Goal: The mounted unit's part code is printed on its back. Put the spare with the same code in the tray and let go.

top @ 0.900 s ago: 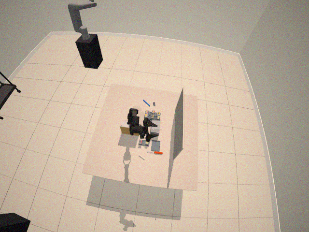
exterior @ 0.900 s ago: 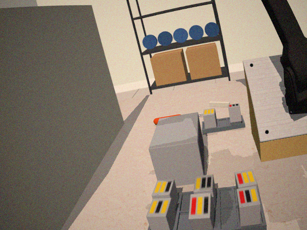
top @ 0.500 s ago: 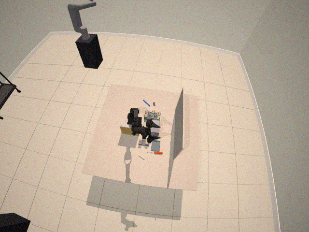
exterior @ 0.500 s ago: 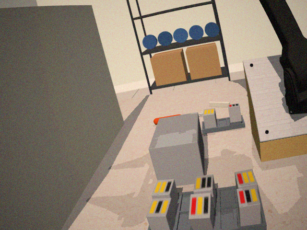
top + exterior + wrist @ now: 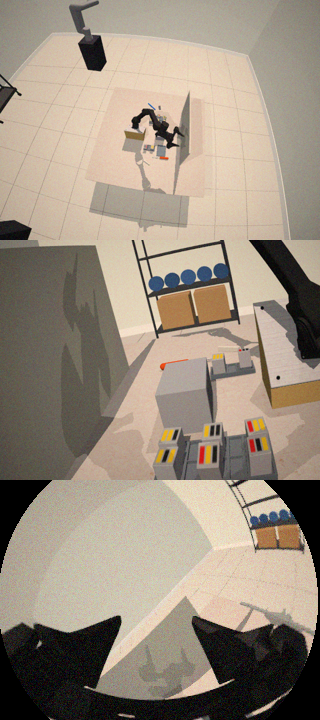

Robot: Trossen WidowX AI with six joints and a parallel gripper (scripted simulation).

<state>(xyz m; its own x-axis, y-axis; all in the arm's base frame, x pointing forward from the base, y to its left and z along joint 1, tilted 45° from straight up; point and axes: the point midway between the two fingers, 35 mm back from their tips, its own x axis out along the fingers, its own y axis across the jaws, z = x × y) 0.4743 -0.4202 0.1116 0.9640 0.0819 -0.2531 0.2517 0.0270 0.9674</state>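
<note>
Now: the grey spare block 19 cm behind my gripper tip, 47 cm to the left of it and 47 cm below it. Round my gripper tip: grey mounted unit (19 cm behind, 27 cm to the left, 46 cm below); flat grey tray (14 cm behind, 6 cm to the left, 51 cm below); tall grey wall panel (6 cm ahead, 28 cm to the left, 29 cm below).
</note>
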